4 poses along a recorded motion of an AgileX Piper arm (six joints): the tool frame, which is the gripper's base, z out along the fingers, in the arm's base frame.
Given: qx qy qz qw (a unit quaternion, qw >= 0); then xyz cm.
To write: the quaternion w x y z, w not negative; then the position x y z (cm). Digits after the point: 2 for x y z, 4 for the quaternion.
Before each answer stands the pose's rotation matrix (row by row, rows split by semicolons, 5 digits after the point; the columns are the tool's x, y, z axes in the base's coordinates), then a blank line. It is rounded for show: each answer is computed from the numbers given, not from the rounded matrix.
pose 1, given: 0.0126, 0.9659, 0.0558, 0.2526, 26.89, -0.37, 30.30
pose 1, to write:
-0.87207 -0.00385 0.48936; 0.05253 0.99346 0.10142; -0.48655 0.11416 -0.86616

0.2526, 0.0126, 0.9659, 0.0558, 26.89, -0.37, 30.30
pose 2, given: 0.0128, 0.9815, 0.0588, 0.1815, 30.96, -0.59, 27.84
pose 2, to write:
-0.93378 0.00378 0.35782; 0.04648 0.99276 0.11079; -0.35481 0.12008 -0.92719

0.1815, 0.0128, 0.9815, 0.0588, 30.96, -0.59, 27.84
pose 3, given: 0.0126, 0.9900, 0.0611, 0.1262, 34.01, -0.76, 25.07
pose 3, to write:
-0.96783 0.00953 0.25144; 0.04037 0.99222 0.11781; -0.24836 0.12417 -0.96068

0.1262, 0.0126, 0.9900, 0.0611, 34.01, -0.76, 25.07
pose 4, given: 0.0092, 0.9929, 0.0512, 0.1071, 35.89, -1.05, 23.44
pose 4, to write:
-0.97689 0.00730 0.21362; 0.02924 0.99459 0.09970; -0.21173 0.10364 -0.97182

0.1071, 0.0092, 0.9929, 0.0512, 35.89, -1.05, 23.44
